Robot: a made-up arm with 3 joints. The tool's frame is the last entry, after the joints.
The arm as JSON. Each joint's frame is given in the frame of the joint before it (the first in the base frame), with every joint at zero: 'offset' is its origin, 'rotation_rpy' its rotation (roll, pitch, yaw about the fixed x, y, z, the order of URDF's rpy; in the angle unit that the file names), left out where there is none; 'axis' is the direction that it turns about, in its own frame. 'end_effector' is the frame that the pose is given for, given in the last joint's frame.
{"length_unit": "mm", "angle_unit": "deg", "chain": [
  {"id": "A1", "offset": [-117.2, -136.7, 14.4], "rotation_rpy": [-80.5, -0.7, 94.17], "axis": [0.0, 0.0, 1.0]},
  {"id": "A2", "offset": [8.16, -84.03, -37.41], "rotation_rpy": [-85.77, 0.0, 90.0], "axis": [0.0, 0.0, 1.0]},
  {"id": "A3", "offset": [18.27, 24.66, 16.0], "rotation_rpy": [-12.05, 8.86, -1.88], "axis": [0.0, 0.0, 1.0]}
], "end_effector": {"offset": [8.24, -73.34, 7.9], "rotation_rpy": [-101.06, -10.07, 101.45]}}
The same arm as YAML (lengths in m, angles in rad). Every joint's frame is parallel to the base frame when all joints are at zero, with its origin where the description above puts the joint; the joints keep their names.
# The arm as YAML. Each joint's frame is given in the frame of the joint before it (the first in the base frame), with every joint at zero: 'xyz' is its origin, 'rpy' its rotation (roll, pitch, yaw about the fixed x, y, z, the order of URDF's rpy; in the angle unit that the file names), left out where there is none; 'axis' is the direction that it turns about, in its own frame. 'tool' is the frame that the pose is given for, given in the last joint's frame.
units:
  length: m
  angle: rad
joints:
  - name: A1
    type: revolute
    origin:
      xyz: [-0.1172, -0.1367, 0.0144]
    axis: [-0.983535, -0.073703, 0.165006]
  - name: A2
    type: revolute
    origin:
      xyz: [0.0501, 0.0109, 0.0768]
    axis: "-y"
  - name: A3
    type: revolute
    origin:
      xyz: [0.0213, -0.016, -0.0221]
    axis: [0.174802, -0.966313, -0.188902]
tool:
  origin:
    xyz: [-0.071, -0.0215, 0.0024]
    rpy: [0.0001, -0.0001, 0.0]

